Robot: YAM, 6 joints.
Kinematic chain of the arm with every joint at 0, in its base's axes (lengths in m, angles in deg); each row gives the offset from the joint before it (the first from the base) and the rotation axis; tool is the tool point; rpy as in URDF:
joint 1: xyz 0 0 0.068 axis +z
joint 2: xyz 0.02 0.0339 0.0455 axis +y
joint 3: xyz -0.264 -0.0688 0 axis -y
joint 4: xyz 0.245 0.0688 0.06 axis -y
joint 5: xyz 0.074 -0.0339 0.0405 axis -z
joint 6: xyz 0.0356 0 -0.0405 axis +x
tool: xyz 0 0 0 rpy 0 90 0
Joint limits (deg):
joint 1: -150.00..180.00
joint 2: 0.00..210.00
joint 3: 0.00..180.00
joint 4: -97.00..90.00
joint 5: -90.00..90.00
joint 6: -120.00..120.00
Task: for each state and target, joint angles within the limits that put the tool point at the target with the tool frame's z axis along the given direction. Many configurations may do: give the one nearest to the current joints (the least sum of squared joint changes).
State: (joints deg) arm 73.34 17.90 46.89 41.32 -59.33 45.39
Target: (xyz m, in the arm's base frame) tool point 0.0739 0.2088 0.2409 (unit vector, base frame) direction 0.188 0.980 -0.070
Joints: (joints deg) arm 68.87 56.80 23.16 29.55 -10.24 45.39
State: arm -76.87 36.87 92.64 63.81 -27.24 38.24
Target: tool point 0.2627 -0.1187 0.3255 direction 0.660 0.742 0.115
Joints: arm -31.25 81.99 46.48 68.17 -77.69 38.24
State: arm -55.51 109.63 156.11 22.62 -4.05 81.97
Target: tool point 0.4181 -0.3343 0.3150 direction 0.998 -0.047 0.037
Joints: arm -41.01 127.61 111.01 19.29 -38.28 81.97
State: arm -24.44 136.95 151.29 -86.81 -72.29 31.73
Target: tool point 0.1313 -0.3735 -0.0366 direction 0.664 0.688 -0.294
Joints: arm -74.86 167.94 115.75 -96.88 -55.12 31.73
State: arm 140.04 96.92 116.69 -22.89 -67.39 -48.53
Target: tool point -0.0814 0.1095 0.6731 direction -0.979 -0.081 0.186
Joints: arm 112.50 91.15 159.77 -36.80 -69.34 -48.53
